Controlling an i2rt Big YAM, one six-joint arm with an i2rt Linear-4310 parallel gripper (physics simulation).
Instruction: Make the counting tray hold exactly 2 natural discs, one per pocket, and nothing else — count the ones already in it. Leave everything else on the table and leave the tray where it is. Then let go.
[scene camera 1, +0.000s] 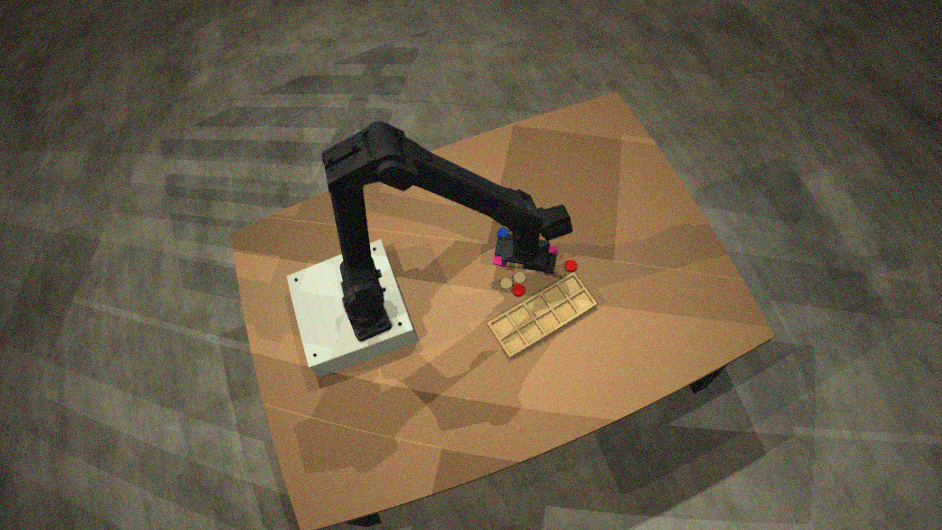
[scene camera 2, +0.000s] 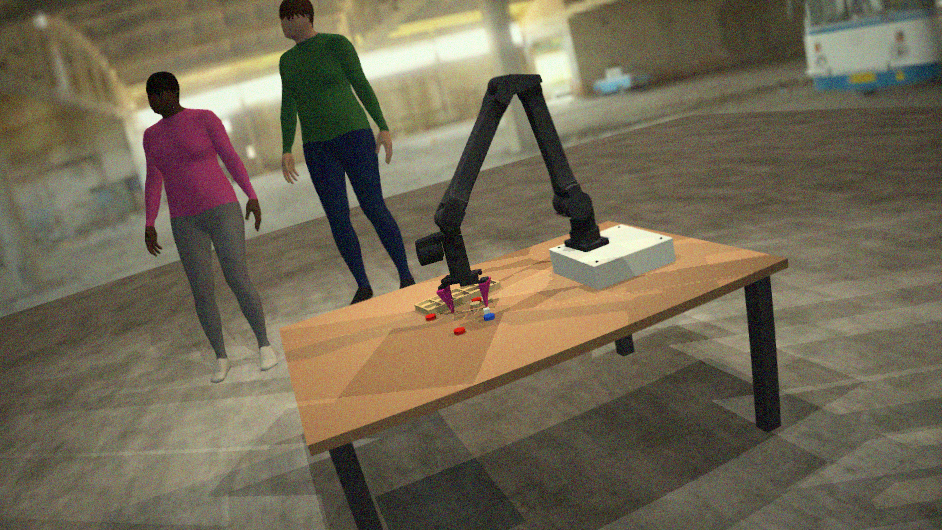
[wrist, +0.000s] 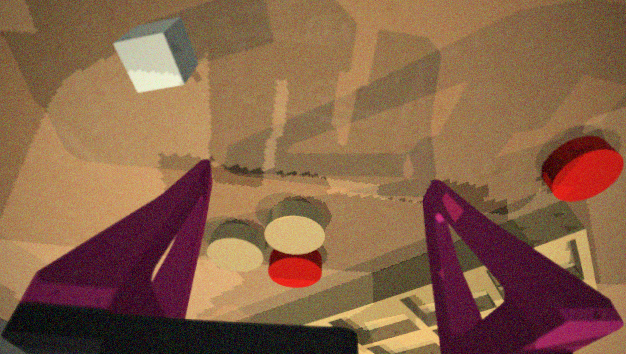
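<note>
The pale wooden counting tray (scene camera 1: 498, 340) (scene camera 2: 421, 308) (wrist: 410, 277) has two rows of pockets; I can make out no disc in them. One natural disc (scene camera 1: 519, 278) (wrist: 295, 234) lies on the table very close to a red disc (scene camera 1: 518, 290) (wrist: 295, 272). A second natural disc (scene camera 1: 505, 283) (wrist: 235, 254) lies just left of them in the wrist view. My gripper (scene camera 1: 525, 257) (scene camera 2: 469, 308) (wrist: 323, 180) is open and empty above the table, beside this group. In the wrist view the group shows between the fingers, below the tip line. The arm hides part of the table in scene camera 1.
Another red disc (scene camera 1: 571, 265) (scene camera 2: 430, 317) (wrist: 587, 170) lies near the tray's far end. A third red disc (scene camera 2: 459, 330) and a blue disc (scene camera 1: 502, 232) (scene camera 2: 488, 316) lie behind the gripper. A white cube (wrist: 152, 62) stands near the left finger. The arm's white base (scene camera 1: 316, 323) (scene camera 2: 579, 266) is beyond.
</note>
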